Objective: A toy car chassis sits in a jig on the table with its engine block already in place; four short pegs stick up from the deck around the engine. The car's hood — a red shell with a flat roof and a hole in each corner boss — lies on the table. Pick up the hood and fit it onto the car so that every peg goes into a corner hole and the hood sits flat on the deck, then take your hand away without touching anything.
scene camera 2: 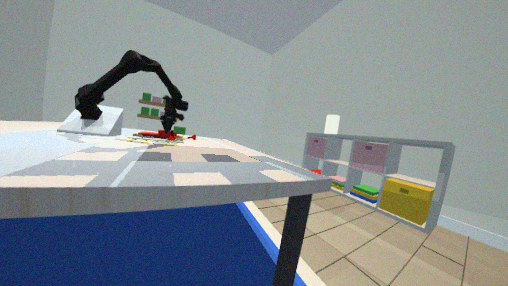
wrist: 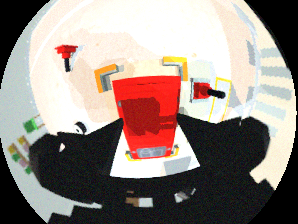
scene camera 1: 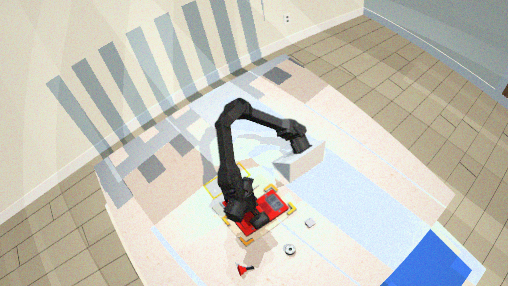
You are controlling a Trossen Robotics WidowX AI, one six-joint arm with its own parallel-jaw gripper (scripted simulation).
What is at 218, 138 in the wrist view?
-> My gripper.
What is my gripper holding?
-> Nothing.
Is my gripper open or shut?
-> Open.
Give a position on a hood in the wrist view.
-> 150, 110
